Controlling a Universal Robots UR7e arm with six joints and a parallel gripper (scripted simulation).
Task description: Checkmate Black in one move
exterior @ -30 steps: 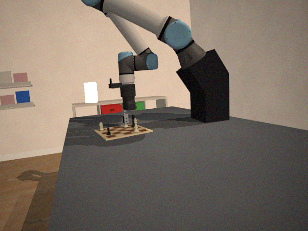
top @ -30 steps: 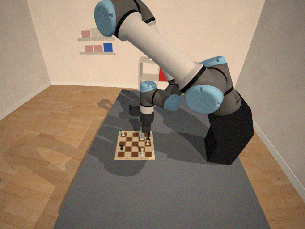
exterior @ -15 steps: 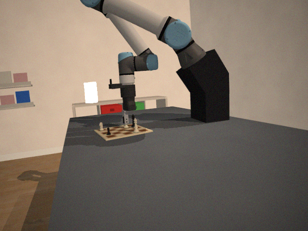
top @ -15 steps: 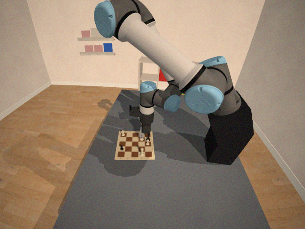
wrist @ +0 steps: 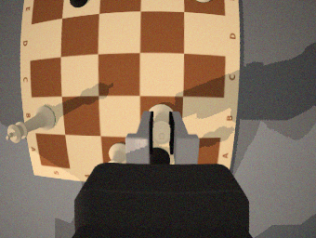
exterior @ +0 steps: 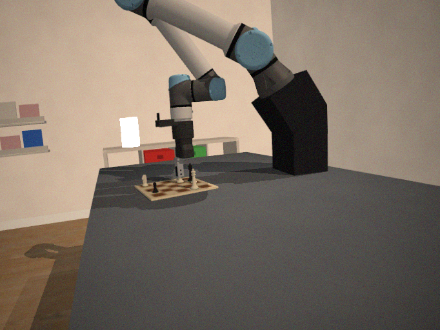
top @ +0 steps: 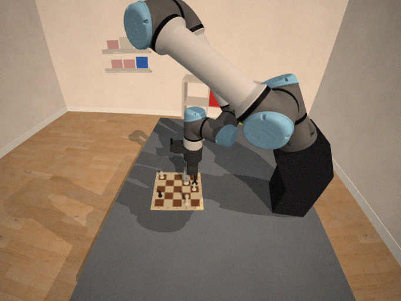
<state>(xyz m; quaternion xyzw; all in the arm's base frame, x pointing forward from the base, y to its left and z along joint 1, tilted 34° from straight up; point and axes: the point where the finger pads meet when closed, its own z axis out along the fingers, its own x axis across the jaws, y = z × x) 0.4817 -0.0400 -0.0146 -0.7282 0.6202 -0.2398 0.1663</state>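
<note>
Right now the black king is 40 mm behind my hand and 10 mm below it. Also, from my hand: chessboard 40 mm to the left, 40 mm below, 30 mm ahead; black pawn 100 mm ahead, 90 mm to the left, 30 mm below.
</note>
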